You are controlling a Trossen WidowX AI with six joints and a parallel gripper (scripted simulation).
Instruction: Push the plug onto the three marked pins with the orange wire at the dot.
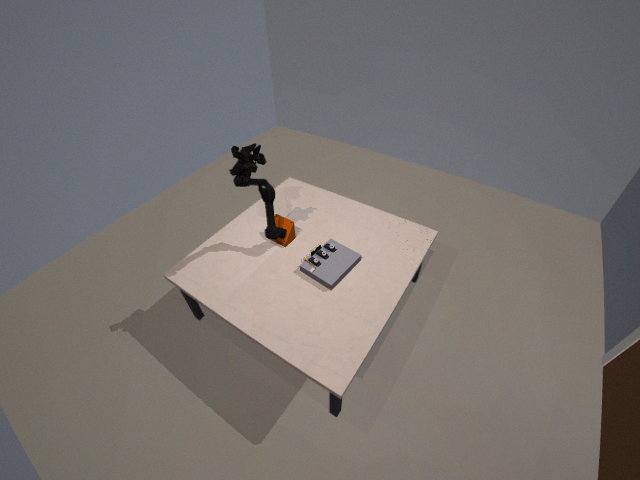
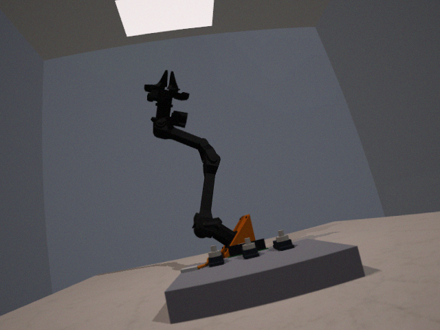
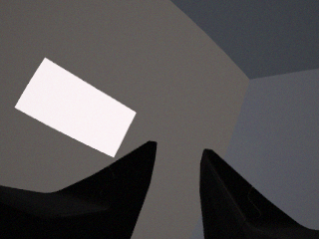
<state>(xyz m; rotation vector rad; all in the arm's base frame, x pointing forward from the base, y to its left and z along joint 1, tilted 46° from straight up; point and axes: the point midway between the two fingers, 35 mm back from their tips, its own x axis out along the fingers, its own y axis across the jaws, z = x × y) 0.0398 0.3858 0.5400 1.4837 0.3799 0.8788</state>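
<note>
My gripper tip is now 410 mm short of the grey printed holder, 70 mm to the right of it and 730 mm above it.
</note>
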